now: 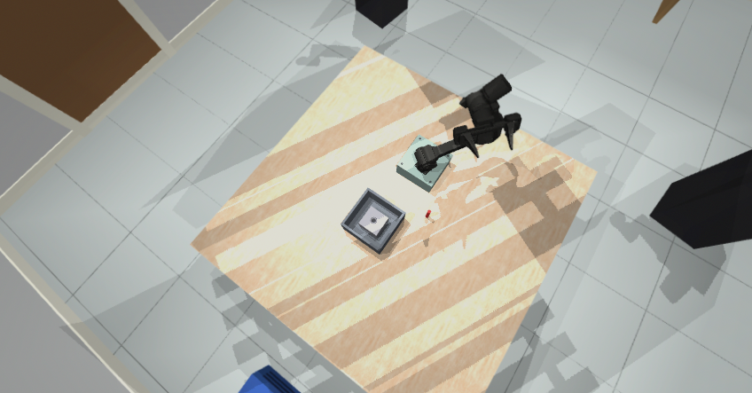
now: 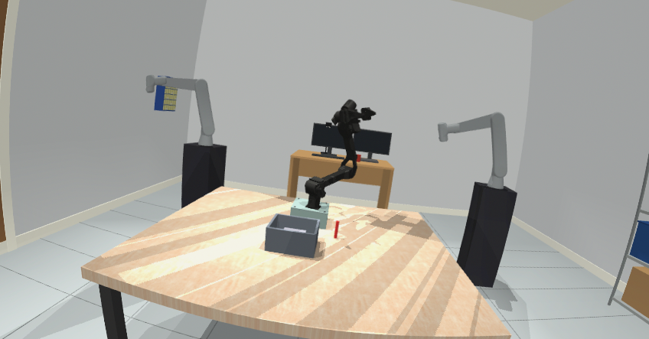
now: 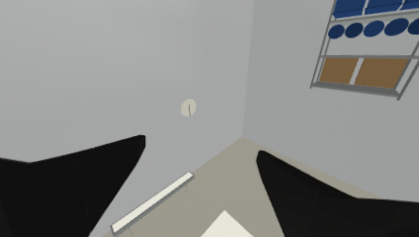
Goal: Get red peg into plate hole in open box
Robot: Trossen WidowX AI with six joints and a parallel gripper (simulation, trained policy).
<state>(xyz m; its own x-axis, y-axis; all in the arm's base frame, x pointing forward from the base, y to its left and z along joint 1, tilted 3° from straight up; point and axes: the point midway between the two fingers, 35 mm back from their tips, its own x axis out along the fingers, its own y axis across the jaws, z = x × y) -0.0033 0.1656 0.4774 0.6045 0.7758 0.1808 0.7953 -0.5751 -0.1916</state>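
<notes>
The red peg is 52 cm below my gripper tip, 11 cm ahead of it and 6 cm to the right of it. The rest, counted from my gripper tip: grey box 53 cm below, 29 cm ahead, 21 cm to the right; plate 52 cm below, 29 cm ahead, 21 cm to the right.
</notes>
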